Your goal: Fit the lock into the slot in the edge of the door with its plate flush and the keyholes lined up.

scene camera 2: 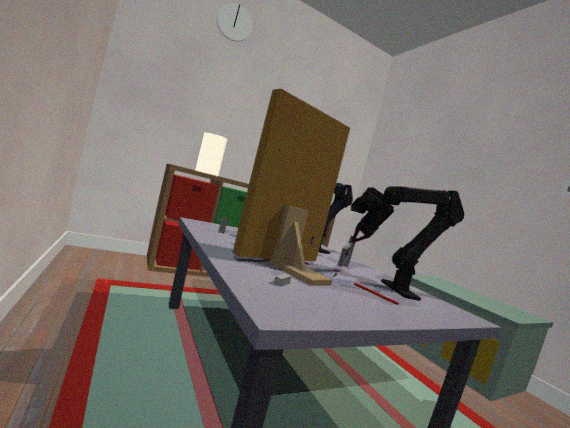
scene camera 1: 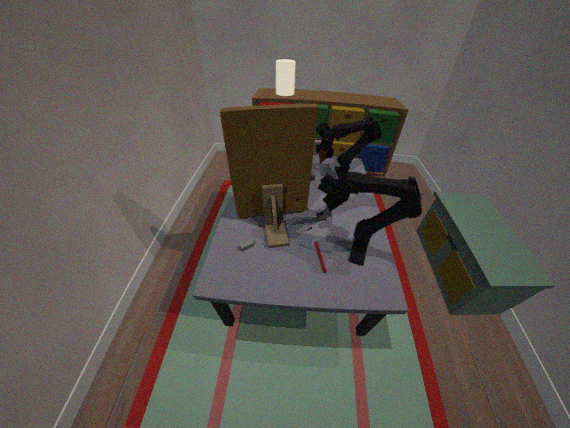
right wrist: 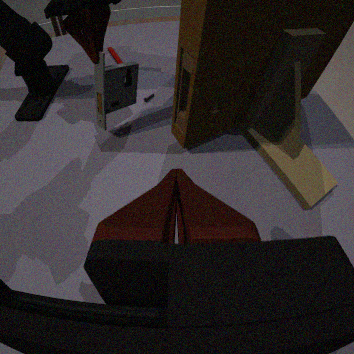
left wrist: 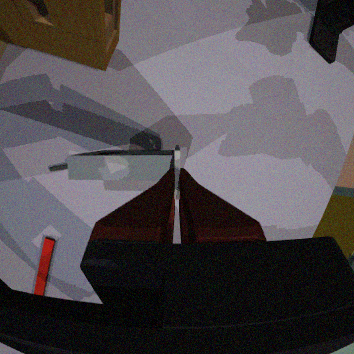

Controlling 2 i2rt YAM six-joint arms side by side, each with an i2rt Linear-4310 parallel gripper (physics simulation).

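Places are measured from the left arm's base along level axes (x ahead, y left, z up), in centimetres.
Where they show: left gripper, fingertip midpoint: [scene camera 2: 353,241] [scene camera 1: 330,203] [right wrist: 97,61] [left wrist: 176,176]; right gripper, fingertip midpoint: [scene camera 1: 320,163] [right wrist: 176,176]; left arm's base, origin of the base link: [scene camera 2: 399,290] [scene camera 1: 359,247] [right wrist: 43,91]; right arm's base, origin of the base link: [scene camera 1: 342,175] [left wrist: 325,22].
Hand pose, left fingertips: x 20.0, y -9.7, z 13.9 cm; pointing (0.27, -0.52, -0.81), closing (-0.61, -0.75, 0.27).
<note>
Things, the pixels of their top centre, and the offset from my left fingertips.
- brown door, middle of its top: [scene camera 2: 315,110] [scene camera 1: 269,106] dx +29.4, dy +5.2, dz +44.2 cm
- grey lock, middle of its top: [left wrist: 143,160] [right wrist: 110,46] [scene camera 2: 350,235] [scene camera 1: 326,201] dx +2.2, dy +1.1, dz +2.0 cm
- red stick, middle of its top: [left wrist: 37,297] [right wrist: 118,59] [scene camera 2: 375,292] [scene camera 1: 320,255] dx -3.3, dy +22.2, dz -13.3 cm
- small pale block, middle of its top: [scene camera 2: 283,276] [scene camera 1: 246,244] dx +30.9, dy +31.0, dz -11.7 cm
- small dark piece, middle of its top: [left wrist: 59,167] [right wrist: 149,94] dx +6.9, dy +7.8, dz -12.9 cm
The brown door [scene camera 1: 270,160] [scene camera 2: 300,175] [right wrist: 240,65] stands upright in a wooden stand; its edge slot [right wrist: 185,90] shows in the right wrist view. The grey lock [scene camera 2: 345,255] [left wrist: 120,167] [right wrist: 121,89] hangs roughly upright, apart from the door, its body pointing toward the door side. My left gripper [scene camera 2: 353,241] [left wrist: 176,176] [right wrist: 97,61] is shut on the top end of the lock's narrow plate. My right gripper [scene camera 1: 322,159] [right wrist: 176,176] is shut with nothing between its fingertips, away from the lock. The lock's lower end looks close to the table; contact is unclear.
The stand's foot [scene camera 1: 278,239] [scene camera 2: 316,277] [right wrist: 305,181] sticks out from the door. A red stick [scene camera 1: 320,257] [scene camera 2: 376,293] [left wrist: 44,267], a small pale block [scene camera 1: 246,245] [scene camera 2: 282,279] and a small dark piece [left wrist: 58,167] [right wrist: 149,98] lie on the table.
</note>
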